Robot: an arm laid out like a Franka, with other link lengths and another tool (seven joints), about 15 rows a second.
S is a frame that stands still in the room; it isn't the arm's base.
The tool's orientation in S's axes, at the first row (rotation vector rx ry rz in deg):
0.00, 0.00, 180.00
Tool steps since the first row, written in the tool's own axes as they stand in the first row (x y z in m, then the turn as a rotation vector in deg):
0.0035, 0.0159, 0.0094, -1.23, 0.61, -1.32
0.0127, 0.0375, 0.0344, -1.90, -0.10, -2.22
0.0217, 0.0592, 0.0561, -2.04, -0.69, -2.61
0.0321, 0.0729, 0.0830, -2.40, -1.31, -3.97
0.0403, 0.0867, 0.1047, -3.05, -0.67, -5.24
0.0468, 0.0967, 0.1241, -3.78, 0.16, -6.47
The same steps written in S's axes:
-0.0035, -0.0159, 0.0094, 1.23, -0.61, -1.32
-0.0127, -0.0375, 0.0344, 1.90, 0.10, -2.22
-0.0217, -0.0592, 0.0561, 2.04, 0.69, -2.61
-0.0321, -0.0729, 0.0830, 2.40, 1.31, -3.97
-0.0403, -0.0867, 0.1047, 3.05, 0.67, -5.24
-0.0468, -0.0967, 0.1241, 3.78, -0.16, -6.47

